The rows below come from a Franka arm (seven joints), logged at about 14 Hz.
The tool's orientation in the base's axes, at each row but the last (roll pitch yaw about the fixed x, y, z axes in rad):
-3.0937, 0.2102, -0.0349
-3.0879, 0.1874, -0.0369
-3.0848, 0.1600, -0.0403
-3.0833, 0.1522, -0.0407
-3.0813, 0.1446, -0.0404
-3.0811, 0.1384, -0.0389
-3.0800, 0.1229, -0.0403
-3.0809, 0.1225, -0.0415
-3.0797, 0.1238, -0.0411
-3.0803, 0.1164, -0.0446
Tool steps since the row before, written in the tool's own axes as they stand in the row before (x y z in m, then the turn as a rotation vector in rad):
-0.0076, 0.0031, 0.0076, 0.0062, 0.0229, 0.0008
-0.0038, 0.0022, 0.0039, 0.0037, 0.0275, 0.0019
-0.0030, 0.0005, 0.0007, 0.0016, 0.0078, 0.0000
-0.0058, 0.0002, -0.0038, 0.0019, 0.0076, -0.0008
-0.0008, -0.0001, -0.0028, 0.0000, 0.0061, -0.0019
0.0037, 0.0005, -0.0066, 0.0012, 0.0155, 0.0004
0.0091, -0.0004, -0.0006, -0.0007, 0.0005, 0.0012
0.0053, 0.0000, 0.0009, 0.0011, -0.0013, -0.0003
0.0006, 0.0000, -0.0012, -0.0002, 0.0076, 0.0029
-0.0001, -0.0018, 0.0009, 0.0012, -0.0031, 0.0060
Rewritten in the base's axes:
-0.0091, -0.0024, -0.0060, 0.0049, -0.0230, -0.0031
-0.0046, -0.0018, -0.0032, 0.0020, -0.0275, -0.0040
-0.0031, -0.0003, -0.0002, 0.0012, -0.0078, -0.0007
-0.0052, -0.0002, 0.0046, 0.0016, -0.0077, 0.0001
-0.0004, -0.0001, 0.0029, 0.0000, -0.0062, 0.0015
0.0045, -0.0011, 0.0060, 0.0004, -0.0155, -0.0015
0.0091, 0.0000, -0.0005, -0.0009, -0.0004, -0.0011
0.0051, -0.0002, -0.0015, 0.0012, 0.0012, 0.0002
0.0007, -0.0001, 0.0011, -0.0009, -0.0074, -0.0033
-0.0001, 0.0019, -0.0008, 0.0007, 0.0034, -0.0059

